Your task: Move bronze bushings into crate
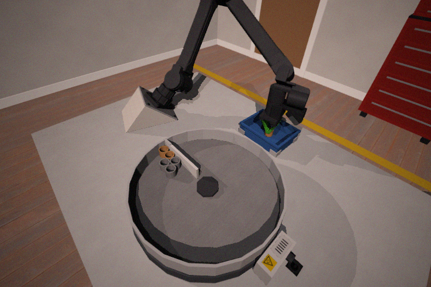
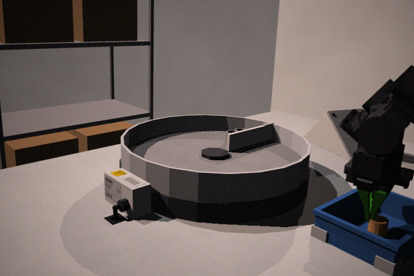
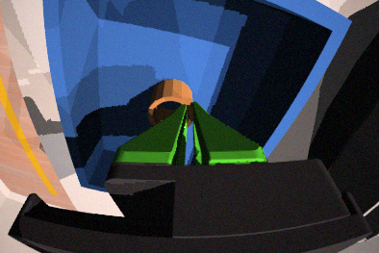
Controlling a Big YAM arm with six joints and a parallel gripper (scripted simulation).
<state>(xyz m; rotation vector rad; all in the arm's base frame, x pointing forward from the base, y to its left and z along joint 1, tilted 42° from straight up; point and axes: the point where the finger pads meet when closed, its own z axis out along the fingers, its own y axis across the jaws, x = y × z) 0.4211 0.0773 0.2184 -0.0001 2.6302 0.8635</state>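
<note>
Right now my hand is 1 cm to the right of the blue crate and 1 cm above it. From my hand the other things lie so: turntable: 36 cm to the right, 2 cm above, 1 cm ahead.
</note>
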